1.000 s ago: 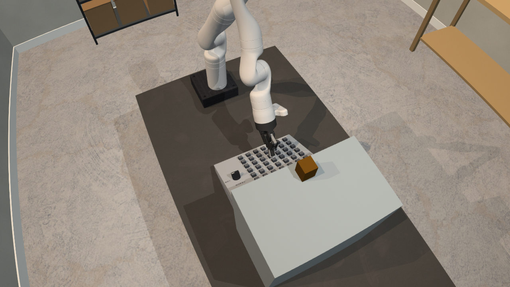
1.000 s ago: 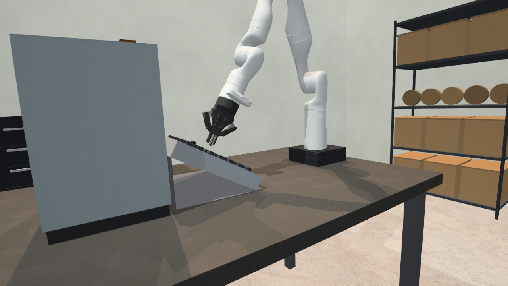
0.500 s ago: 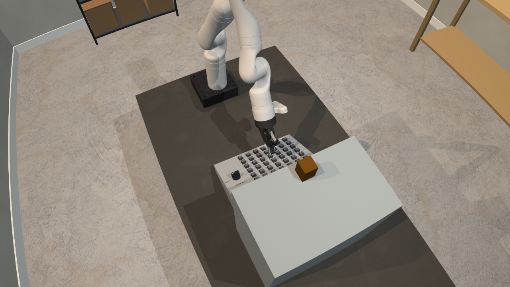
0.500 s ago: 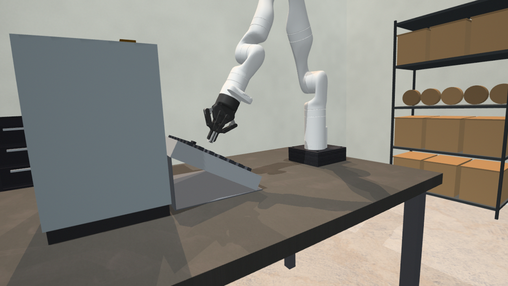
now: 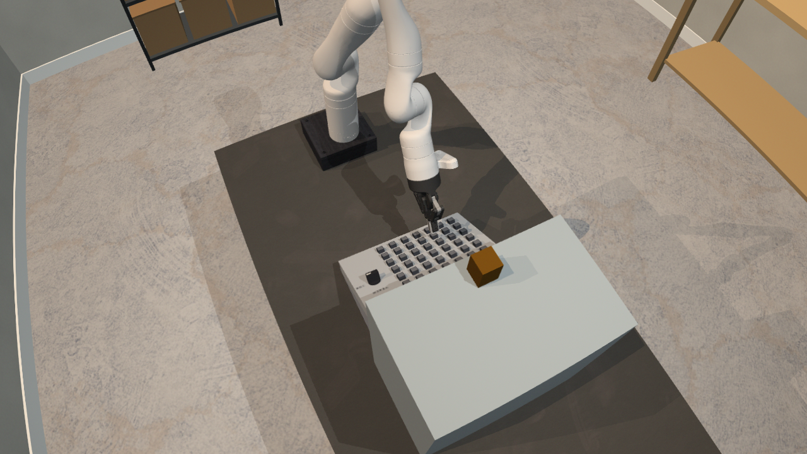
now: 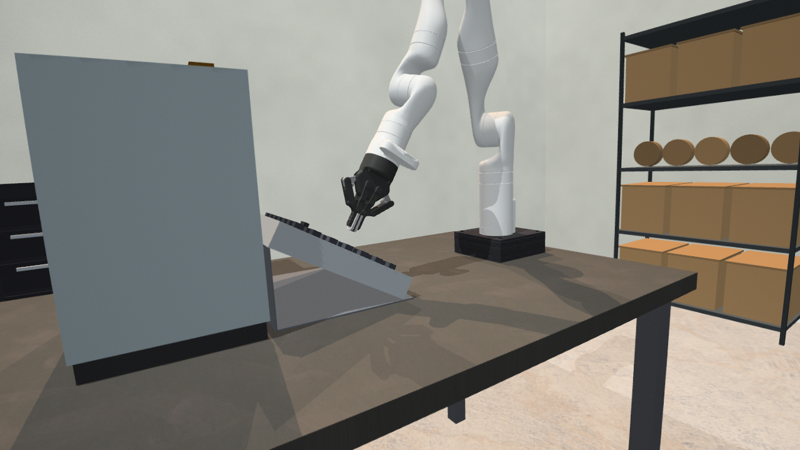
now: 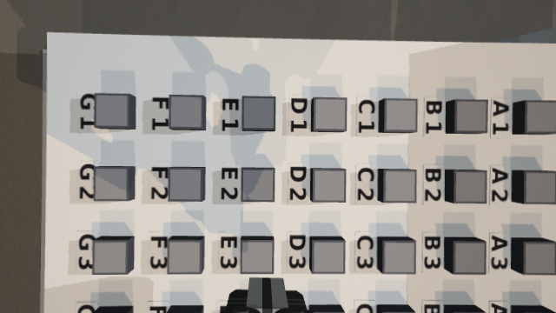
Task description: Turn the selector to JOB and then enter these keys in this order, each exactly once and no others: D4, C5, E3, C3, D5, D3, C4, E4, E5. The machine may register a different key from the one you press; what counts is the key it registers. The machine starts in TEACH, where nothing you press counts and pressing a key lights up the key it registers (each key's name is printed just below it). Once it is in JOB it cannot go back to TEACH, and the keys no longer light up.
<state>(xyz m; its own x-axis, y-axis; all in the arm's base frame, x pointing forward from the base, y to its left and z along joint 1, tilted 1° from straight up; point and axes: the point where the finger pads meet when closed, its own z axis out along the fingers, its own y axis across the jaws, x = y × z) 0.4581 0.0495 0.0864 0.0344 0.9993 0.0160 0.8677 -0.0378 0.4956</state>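
The key E2 is 50 mm below my hand, 40 mm to the left of it and 20 mm ahead of it. Also, from my hand: key E1: 80 mm to the left, 50 mm below, 20 mm ahead; key D1: 80 mm to the left, 50 mm ahead, 30 mm below; sloped keypad panel: 80 mm ahead, 70 mm to the right, 70 mm below.
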